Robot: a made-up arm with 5 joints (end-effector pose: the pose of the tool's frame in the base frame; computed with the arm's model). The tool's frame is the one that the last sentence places.
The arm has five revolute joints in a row. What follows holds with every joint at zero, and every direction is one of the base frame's.
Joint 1 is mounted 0.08 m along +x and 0.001 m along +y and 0.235 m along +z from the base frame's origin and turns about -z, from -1.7 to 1.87 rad.
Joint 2 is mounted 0.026 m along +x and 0.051 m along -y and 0.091 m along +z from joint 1 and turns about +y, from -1.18 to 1.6 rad.
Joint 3 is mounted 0.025 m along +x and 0.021 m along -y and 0.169 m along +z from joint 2 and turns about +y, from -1.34 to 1.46 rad.
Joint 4 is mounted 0.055 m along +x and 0.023 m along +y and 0.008 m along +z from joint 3 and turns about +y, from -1.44 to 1.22 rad.
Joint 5 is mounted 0.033 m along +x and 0.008 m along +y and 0.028 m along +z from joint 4 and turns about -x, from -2.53 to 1.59 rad.
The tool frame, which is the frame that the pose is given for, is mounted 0.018 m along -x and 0.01 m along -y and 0.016 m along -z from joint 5; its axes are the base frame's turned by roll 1.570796, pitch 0 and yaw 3.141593 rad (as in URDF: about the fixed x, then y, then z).
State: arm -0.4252 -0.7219 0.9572 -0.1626 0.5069
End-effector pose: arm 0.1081 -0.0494 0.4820 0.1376 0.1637 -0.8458 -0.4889
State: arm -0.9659 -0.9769 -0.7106 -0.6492 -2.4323
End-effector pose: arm 0.0141 -0.1347 0.4825 0.5055 0.6645 0.5331 -0.1368
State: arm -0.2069 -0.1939 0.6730 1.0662 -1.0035
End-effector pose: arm 0.1668 -0.0144 0.4637 0.2653 -0.6459 -0.2685 -0.6636
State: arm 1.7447 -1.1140 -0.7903 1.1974 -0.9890
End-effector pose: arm 0.0709 0.1405 0.4903 0.7522 -0.0071 0.4270 0.5019
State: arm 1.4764 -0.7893 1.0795 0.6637 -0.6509
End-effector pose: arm 0.0404 0.0025 0.4478 0.3850 0.5697 0.0149 0.7260
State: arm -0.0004 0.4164 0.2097 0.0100 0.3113
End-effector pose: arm 0.2680 -0.0543 0.4485 0.2528 -0.1840 -0.7677 -0.5594
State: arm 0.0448 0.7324 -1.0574 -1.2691 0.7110
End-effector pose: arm 0.2616 -0.0662 0.4746 0.6566 -0.2838 0.6418 0.2766
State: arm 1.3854 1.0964 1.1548 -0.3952 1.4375
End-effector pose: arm 0.0577 -0.1960 0.3087 0.5891 -0.4230 -0.4262 -0.5407
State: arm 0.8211 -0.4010 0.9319 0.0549 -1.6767
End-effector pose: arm 0.1019 -0.0578 0.4786 0.3956 0.2441 -0.1615 0.8705
